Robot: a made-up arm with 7 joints. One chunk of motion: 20 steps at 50 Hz.
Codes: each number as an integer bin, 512 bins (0 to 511) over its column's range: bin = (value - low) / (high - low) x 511, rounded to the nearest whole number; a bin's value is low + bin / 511 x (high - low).
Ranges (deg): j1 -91.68..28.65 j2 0..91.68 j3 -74.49..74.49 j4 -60.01..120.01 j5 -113..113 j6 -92.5..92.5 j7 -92.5..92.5
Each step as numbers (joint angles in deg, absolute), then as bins.
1 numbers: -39.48 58.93 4.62 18.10 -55.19 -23.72 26.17
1 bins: 222 328 271 222 131 190 328
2 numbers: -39.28 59.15 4.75 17.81 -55.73 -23.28 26.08
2 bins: 223 330 272 221 129 191 328
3 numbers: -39.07 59.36 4.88 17.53 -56.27 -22.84 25.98
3 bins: 223 331 272 220 128 192 327
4 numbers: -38.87 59.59 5.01 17.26 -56.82 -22.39 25.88
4 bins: 224 332 273 219 127 194 327
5 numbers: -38.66 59.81 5.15 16.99 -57.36 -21.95 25.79
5 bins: 225 333 273 219 126 195 327
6 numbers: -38.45 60.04 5.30 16.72 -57.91 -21.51 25.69
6 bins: 226 335 274 218 125 196 326
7 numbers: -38.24 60.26 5.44 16.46 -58.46 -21.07 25.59
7 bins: 227 336 274 217 123 197 326
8 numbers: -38.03 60.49 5.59 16.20 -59.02 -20.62 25.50
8 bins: 228 337 275 216 122 199 326
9 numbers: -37.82 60.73 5.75 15.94 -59.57 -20.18 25.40
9 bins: 229 338 275 216 121 200 326
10 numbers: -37.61 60.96 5.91 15.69 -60.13 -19.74 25.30
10 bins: 230 340 276 215 120 201 325
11 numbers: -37.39 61.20 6.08 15.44 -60.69 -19.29 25.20
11 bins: 231 341 276 214 118 202 325
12 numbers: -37.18 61.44 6.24 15.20 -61.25 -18.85 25.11
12 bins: 231 342 277 213 117 203 325
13 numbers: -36.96 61.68 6.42 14.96 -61.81 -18.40 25.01
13 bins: 232 344 278 213 116 205 325
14 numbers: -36.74 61.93 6.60 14.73 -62.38 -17.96 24.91
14 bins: 233 345 278 212 114 206 324
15 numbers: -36.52 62.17 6.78 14.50 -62.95 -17.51 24.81
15 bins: 234 347 279 212 113 207 324
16 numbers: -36.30 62.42 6.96 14.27 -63.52 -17.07 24.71
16 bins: 235 348 279 211 112 208 324
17 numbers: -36.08 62.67 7.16 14.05 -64.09 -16.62 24.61
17 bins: 236 349 280 210 111 210 323
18 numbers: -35.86 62.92 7.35 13.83 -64.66 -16.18 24.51
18 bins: 237 351 281 210 109 211 323
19 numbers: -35.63 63.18 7.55 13.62 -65.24 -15.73 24.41
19 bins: 238 352 281 209 108 212 323
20 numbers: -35.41 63.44 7.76 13.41 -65.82 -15.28 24.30
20 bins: 239 354 282 208 107 213 323
